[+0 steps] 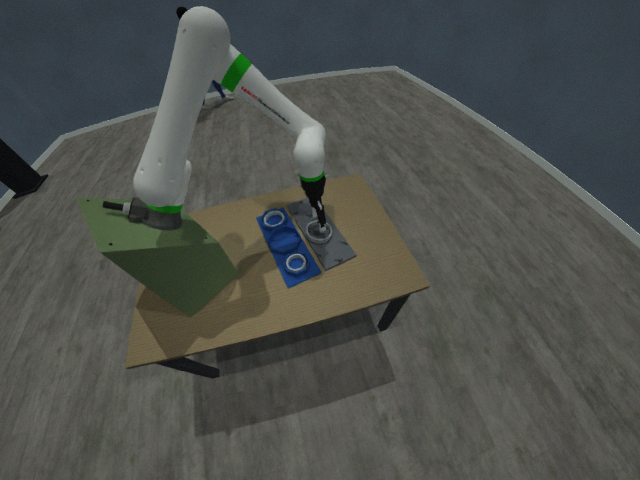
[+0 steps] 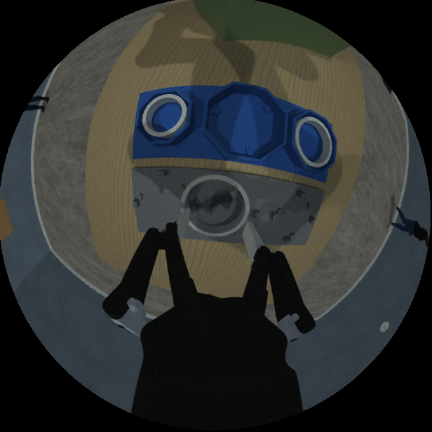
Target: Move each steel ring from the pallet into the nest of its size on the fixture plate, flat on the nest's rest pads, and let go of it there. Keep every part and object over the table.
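Where they show: gripper, between the fingertips: [image 1: 319,223]; arm's base, origin of its link: [image 1: 161,221].
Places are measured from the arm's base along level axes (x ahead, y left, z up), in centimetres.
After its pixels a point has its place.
A large steel ring [image 1: 309,233] {x 54.2, y -2.4, z -28.4 cm} [image 2: 215,177] lies in the middle nest of the grey fixture plate [image 1: 338,250] {x 65.0, y -13.6, z -32.4 cm} [image 2: 282,209]. My gripper [image 1: 321,223] {x 60.3, y -0.7, z -25.3 cm} [image 2: 212,224] is open and empty just above this ring, with its fingers standing on either side of it. The blue pallet [image 1: 283,241] {x 42.0, y 0.6, z -32.8 cm} [image 2: 241,120] lies beside the plate. It holds one smaller ring [image 1: 265,219] {x 36.1, y 15.7, z -30.2 cm} [image 2: 297,139] at its far end and another [image 1: 286,263] {x 40.7, y -14.2, z -29.6 cm} [image 2: 144,116] at its near end. Its wide middle pocket holds nothing.
The wooden table [image 1: 361,269] {x 71.3, y -25.8, z -33.6 cm} carries the pallet and the plate near its right half. The green robot pedestal [image 1: 170,263] {x 3.9, y -18.9, z -2.9 cm} [image 2: 261,19] overlaps the table's left corner. A dark object [image 1: 15,172] stands on the floor at the far left.
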